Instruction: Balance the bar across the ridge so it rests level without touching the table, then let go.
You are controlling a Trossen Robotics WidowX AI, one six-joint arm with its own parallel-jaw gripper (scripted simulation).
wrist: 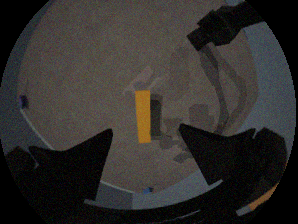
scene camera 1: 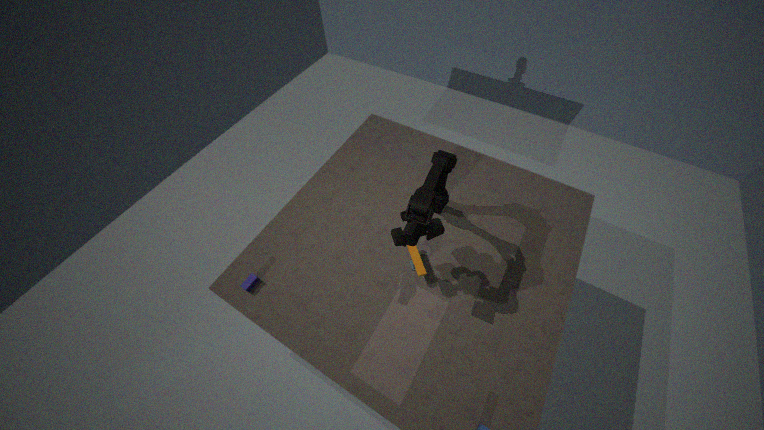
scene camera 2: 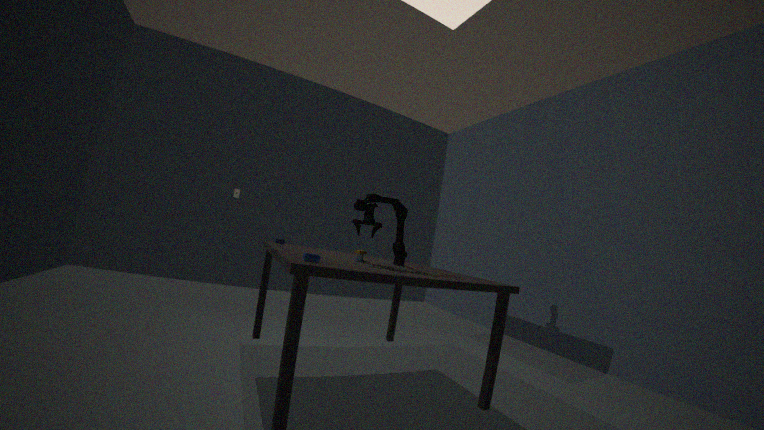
Scene:
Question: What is my gripper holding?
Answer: Nothing.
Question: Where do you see an orange bar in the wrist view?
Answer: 142, 97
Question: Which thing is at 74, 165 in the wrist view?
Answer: My gripper.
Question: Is my gripper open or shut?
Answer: Open.

